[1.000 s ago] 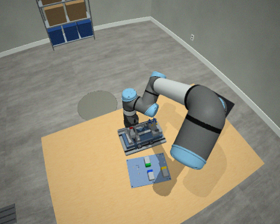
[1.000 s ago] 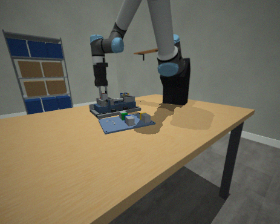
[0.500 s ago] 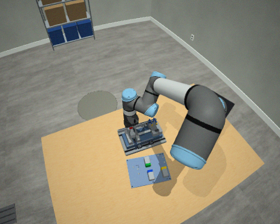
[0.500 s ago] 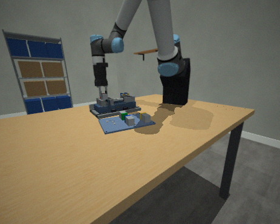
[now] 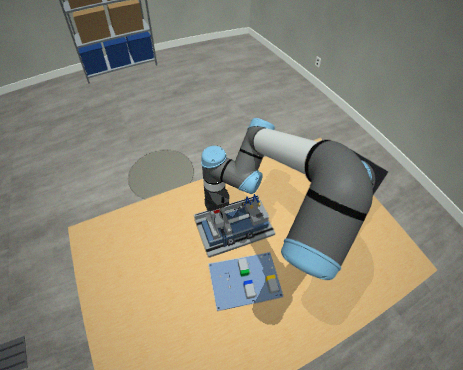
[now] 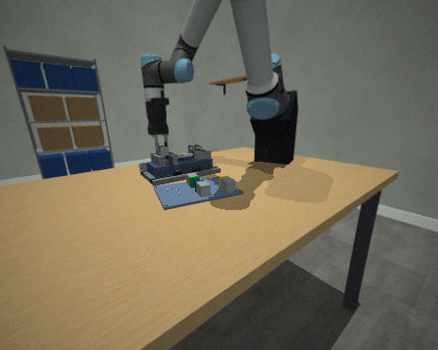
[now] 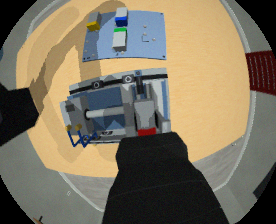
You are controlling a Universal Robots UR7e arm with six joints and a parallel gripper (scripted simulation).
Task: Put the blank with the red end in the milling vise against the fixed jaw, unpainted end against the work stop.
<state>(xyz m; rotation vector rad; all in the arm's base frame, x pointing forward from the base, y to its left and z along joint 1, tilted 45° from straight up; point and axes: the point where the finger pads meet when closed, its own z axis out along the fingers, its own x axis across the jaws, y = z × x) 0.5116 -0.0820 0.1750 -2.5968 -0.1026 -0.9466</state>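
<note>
Now: the red-ended blank 2 cm below my hand. Also, from my hand: green-ended blank (18 cm to the left, 10 cm below, 8 cm behind); milling vise (9 cm below, 7 cm behind, 1 cm to the right); plate (23 cm to the left, 12 cm below, 8 cm behind).
</note>
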